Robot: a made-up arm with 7 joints.
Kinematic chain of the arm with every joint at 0, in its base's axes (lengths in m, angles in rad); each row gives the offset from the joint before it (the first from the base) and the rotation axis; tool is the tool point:
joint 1: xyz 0 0 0.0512 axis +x
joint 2: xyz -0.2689 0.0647 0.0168 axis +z
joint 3: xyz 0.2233 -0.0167 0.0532 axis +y
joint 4: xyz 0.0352 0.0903 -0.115 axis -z
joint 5: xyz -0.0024 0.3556 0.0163 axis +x
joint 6: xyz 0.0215 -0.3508 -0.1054 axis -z
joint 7: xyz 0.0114 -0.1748 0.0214 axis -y
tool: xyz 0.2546 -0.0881 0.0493
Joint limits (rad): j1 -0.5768..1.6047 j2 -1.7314..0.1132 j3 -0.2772..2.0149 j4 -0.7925..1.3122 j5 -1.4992..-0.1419 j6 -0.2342..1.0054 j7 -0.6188..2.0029
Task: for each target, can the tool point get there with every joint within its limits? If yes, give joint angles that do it. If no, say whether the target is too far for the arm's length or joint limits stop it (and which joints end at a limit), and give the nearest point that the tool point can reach.
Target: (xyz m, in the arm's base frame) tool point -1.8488 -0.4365 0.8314
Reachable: no: too far | nearest point -0.5864 -0.3765 0.6199 | short by 1.281 m
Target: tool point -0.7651 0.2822 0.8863
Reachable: no: joint limits stop it (at a limit: joint 2, joint 3, joint 4, joint 5) | nearest point -0.5259 0.2170 0.6935 | short by 0.314 m
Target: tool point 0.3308 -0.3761 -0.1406
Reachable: yes | joints 0.3225 -0.8804 1.5887 0.5472 -1.0297 0.5370 0.7104
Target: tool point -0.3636 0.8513 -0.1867
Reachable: no: joint limits stop it (at a limit: joint 1, joint 2, joint 3, joint 5, joint 6) | nearest point -0.3016 0.7264 -0.0334 | short by 0.207 m
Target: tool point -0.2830 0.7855 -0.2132
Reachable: no: joint limits stop it (at a limit: joint 1, joint 3, joint 5, joint 6) | nearest point -0.2862 0.6407 -0.2994 | short by 0.169 m
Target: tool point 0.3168 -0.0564 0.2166
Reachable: yes | joints 0.6178 -0.2466 1.4540 1.1267 -0.5478 0.3437 1.5031
